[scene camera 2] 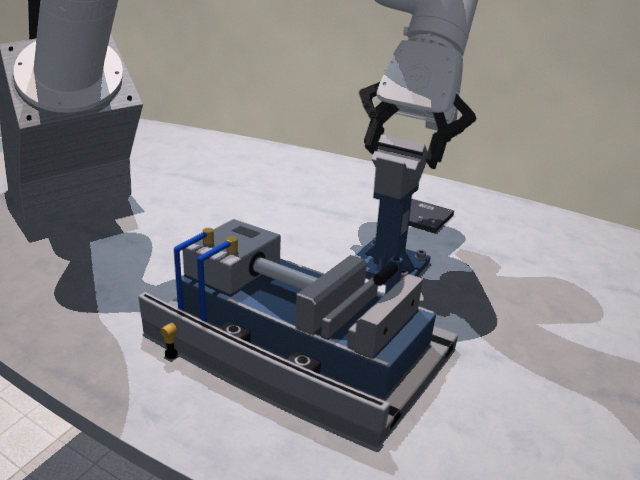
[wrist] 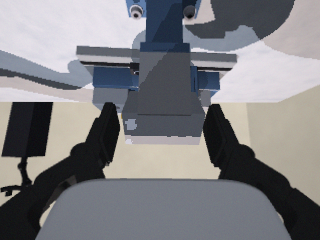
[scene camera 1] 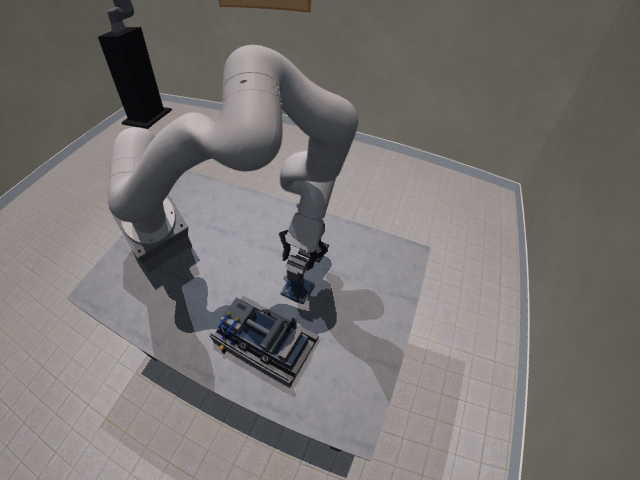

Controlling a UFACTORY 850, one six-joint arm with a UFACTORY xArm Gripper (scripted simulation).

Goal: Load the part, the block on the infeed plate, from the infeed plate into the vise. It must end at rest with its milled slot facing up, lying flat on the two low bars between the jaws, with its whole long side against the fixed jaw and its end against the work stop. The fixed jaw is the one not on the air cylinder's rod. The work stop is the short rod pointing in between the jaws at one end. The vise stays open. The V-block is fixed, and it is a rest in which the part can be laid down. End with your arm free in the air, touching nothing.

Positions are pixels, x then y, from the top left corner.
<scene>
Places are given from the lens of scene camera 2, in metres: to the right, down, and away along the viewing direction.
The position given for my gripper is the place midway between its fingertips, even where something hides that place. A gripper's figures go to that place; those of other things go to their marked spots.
my gripper (scene camera 2: 399, 158): 0.10, -0.10, 0.76
part (scene camera 2: 413, 154): 0.12, -0.11, 0.74
air cylinder (scene camera 2: 227, 272): -0.09, 0.03, 0.61
cylinder rod (scene camera 2: 263, 266): -0.06, 0.03, 0.64
blue post (scene camera 2: 388, 234): 0.09, -0.01, 0.79
The marked spots on the cylinder rod and the blue post are 0.21 m apart.
</scene>
